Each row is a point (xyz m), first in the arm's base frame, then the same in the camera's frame.
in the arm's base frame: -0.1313 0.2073 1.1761
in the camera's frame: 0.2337 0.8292 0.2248
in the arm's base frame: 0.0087 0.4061 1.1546
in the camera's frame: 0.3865 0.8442 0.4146
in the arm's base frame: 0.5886 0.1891 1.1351
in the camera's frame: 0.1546 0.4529 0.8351
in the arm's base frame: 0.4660 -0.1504 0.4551
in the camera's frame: 0.3083 -0.1565 0.3905
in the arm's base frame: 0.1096 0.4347 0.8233
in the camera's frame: 0.5950 0.5662 0.4106
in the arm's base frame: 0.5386 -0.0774 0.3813
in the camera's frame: 0.4012 -0.2096 0.4582
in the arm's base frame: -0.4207 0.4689 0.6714
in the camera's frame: 0.7787 0.7190 -0.0878
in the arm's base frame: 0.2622 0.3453 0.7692
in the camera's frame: 0.5377 0.4114 0.4941
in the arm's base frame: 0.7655 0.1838 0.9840
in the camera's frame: 0.2190 0.2559 0.9410
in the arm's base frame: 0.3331 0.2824 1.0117
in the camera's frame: 0.3340 0.5267 0.6080
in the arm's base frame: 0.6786 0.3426 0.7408
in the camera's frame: 0.5010 0.1941 0.8485
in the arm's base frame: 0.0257 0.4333 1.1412
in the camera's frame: 0.4139 0.8395 0.4354
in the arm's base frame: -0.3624 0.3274 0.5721
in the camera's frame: 0.7190 0.5497 -0.1202
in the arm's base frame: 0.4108 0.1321 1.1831
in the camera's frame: 0.1028 0.5439 0.6733
